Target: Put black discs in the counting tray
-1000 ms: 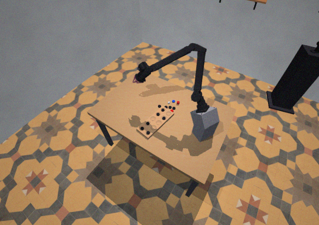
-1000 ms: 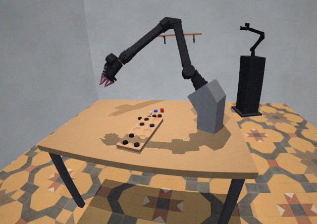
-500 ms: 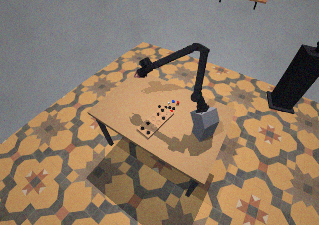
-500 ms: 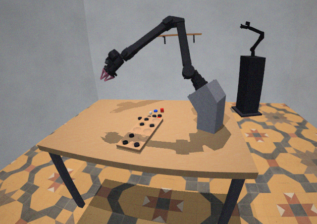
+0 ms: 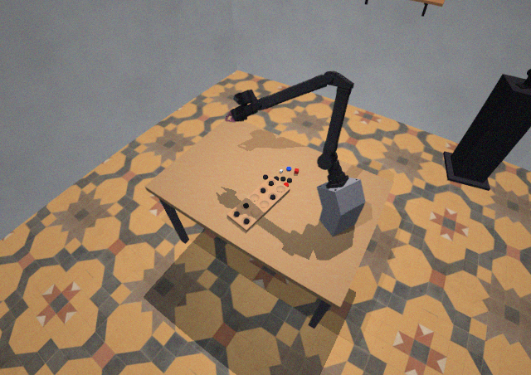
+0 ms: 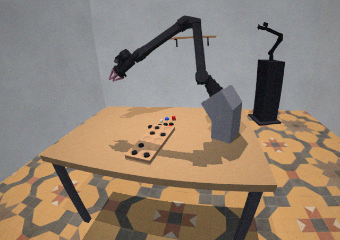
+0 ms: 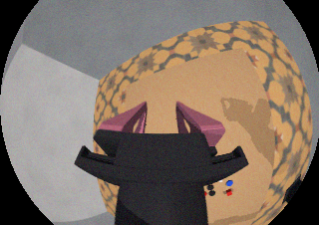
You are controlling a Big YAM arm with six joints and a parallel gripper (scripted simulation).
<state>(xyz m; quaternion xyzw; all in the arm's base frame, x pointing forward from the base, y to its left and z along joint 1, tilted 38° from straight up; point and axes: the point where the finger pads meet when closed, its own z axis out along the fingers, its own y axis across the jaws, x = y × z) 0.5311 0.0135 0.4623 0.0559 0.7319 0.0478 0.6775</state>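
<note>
The red disc lies 380 mm behind my hand, 70 mm to the left of it and 360 mm below it. Also, from my hand: wooden counting tray (270 mm behind, 250 mm to the left, 350 mm below); small white piece (320 mm behind, 30 mm to the right, 350 mm below); blue disc (360 mm behind, 70 mm to the right, 360 mm below).
</note>
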